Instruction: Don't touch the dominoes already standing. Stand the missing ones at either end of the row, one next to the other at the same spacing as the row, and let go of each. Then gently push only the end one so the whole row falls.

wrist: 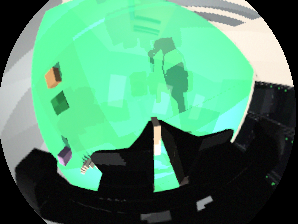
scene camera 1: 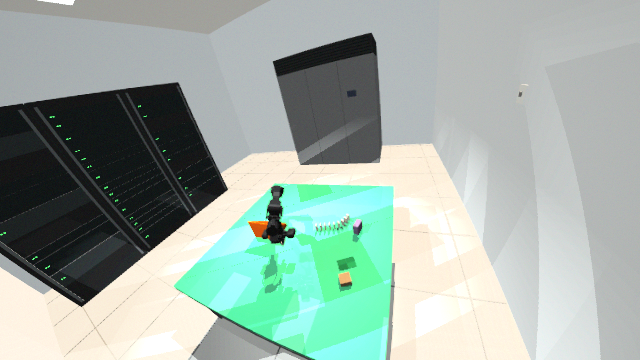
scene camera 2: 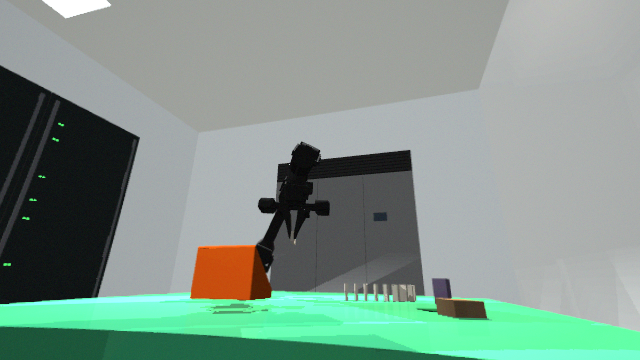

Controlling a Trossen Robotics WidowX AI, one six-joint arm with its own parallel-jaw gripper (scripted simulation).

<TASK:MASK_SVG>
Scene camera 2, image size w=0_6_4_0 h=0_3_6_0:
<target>my gripper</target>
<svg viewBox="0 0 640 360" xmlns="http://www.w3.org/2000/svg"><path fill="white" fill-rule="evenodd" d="M289 179L284 189L285 203L276 202L274 198L261 198L258 202L258 208L262 213L270 214L275 213L276 209L278 209L280 216L285 219L289 239L292 231L290 210L298 210L294 230L294 239L296 239L306 218L310 218L310 211L315 211L319 216L329 216L330 202L328 200L315 200L315 204L306 204L309 195L313 193L313 182Z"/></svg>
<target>orange-brown block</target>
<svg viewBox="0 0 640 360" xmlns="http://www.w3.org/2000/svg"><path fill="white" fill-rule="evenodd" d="M436 299L437 314L451 316L452 318L487 318L485 301Z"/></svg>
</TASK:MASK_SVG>
